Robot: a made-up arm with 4 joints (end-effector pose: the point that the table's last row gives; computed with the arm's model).
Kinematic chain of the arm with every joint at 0, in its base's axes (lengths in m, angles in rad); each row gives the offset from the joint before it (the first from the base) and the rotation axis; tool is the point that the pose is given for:
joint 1: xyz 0 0 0.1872 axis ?
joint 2: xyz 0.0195 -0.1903 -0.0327 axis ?
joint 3: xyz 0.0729 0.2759 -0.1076 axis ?
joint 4: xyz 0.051 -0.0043 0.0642 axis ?
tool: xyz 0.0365 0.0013 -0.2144
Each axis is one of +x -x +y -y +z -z.
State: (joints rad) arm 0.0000 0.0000 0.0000 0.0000
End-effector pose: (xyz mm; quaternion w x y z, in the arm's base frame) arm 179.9 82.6 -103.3 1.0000 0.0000 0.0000 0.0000
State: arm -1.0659 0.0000 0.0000 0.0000
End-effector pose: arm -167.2 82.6 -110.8 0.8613 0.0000 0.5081 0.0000
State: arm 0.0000 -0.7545 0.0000 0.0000
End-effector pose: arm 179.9 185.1 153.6 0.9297 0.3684 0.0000 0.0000
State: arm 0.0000 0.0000 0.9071 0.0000
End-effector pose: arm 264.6 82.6 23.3 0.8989 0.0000 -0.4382 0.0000
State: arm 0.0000 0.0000 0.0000 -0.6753
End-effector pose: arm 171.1 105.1 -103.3 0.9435 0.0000 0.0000 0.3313
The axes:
joint 1: -y
joint 2: -x
joint 3: -y
joint 4: -z

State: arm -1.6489 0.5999 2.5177 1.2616
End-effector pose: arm -133.9 34.5 68.6 0.8517 0.3541 -0.2392 -0.3032
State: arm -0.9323 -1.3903 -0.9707 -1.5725
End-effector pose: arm 181.4 94.6 326.2 0.3062 0.8950 -0.0114 0.3242
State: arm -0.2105 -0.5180 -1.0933 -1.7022
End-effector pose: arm -34.2 184.2 124.5 0.4242 0.5937 0.2124 0.6500
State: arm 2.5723 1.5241 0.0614 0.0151
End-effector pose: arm 11.5 -429.5 555.7 0.1768 -0.2088 -0.7018 -0.6577
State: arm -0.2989 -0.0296 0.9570 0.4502
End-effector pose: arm 207.9 70.2 -34.0 0.9204 0.0838 -0.3123 -0.2197
